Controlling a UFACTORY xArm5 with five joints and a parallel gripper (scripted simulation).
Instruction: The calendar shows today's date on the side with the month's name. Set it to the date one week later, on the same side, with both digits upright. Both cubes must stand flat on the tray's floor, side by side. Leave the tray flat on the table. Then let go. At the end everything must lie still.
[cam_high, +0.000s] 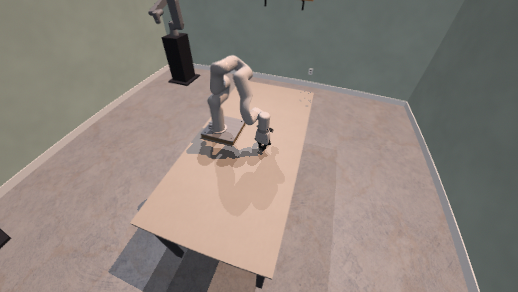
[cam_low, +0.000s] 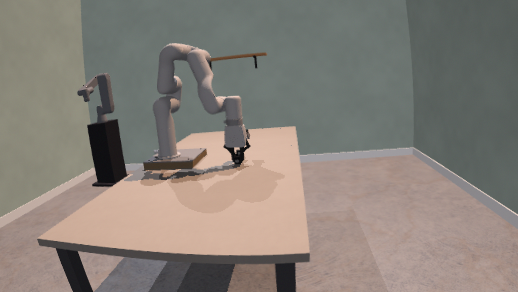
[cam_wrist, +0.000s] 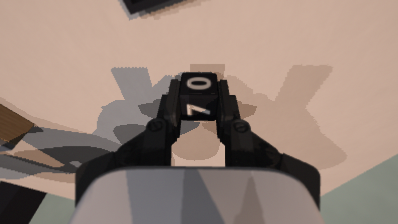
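My hand is 10 mm above the black cube. From my hand the other things lie so: black calendar tray 100 mm to the left, 20 mm below, 20 mm behind.
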